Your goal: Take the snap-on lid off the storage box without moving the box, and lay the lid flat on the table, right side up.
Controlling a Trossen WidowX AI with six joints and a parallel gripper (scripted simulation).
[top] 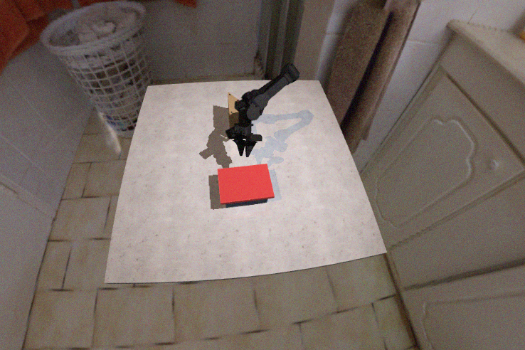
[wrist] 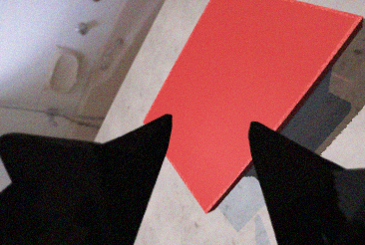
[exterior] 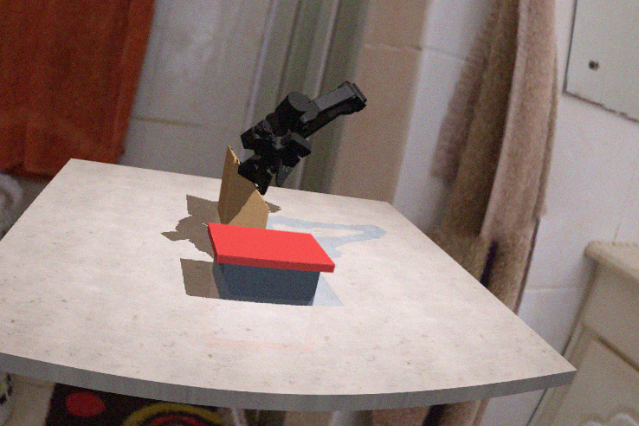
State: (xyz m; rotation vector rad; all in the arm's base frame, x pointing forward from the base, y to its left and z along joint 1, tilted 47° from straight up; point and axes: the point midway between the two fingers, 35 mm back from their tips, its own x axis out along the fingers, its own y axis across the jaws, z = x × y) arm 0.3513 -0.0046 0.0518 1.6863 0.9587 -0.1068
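Now: the red lid 100 mm below my gripper tip, 80 mm ahead of it and 10 mm to the left of it. The rest, counted from my gripper tip: blue-grey storage box (150 mm below, 80 mm ahead, 10 mm to the left).
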